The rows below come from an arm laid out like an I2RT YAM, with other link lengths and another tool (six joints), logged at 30 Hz.
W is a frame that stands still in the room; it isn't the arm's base.
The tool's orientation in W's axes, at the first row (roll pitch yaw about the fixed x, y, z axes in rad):
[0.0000 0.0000 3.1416]
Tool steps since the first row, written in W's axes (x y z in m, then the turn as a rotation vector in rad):
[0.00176 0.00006 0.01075 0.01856 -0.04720 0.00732]
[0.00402 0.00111 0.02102 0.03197 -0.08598 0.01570]
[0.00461 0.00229 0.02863 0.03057 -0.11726 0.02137]
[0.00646 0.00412 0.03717 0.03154 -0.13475 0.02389]
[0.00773 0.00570 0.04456 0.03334 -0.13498 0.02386]
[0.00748 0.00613 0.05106 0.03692 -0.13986 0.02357]
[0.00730 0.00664 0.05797 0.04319 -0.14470 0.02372]
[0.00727 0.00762 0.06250 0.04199 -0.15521 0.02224]
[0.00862 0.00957 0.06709 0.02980 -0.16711 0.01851]
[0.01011 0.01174 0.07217 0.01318 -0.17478 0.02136]
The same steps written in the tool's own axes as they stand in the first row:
[-0.00176 -0.00006 0.01075 -0.01856 0.04720 0.00732]
[-0.00402 -0.00111 0.02102 -0.03197 0.08598 0.01570]
[-0.00461 -0.00229 0.02863 -0.03057 0.11726 0.02137]
[-0.00646 -0.00412 0.03717 -0.03154 0.13475 0.02389]
[-0.00773 -0.00570 0.04456 -0.03334 0.13498 0.02386]
[-0.00748 -0.00613 0.05106 -0.03692 0.13986 0.02357]
[-0.00730 -0.00664 0.05797 -0.04319 0.14470 0.02372]
[-0.00727 -0.00762 0.06250 -0.04199 0.15521 0.02224]
[-0.00862 -0.00957 0.06709 -0.02980 0.16711 0.01851]
[-0.01011 -0.01174 0.07217 -0.01318 0.17478 0.02136]

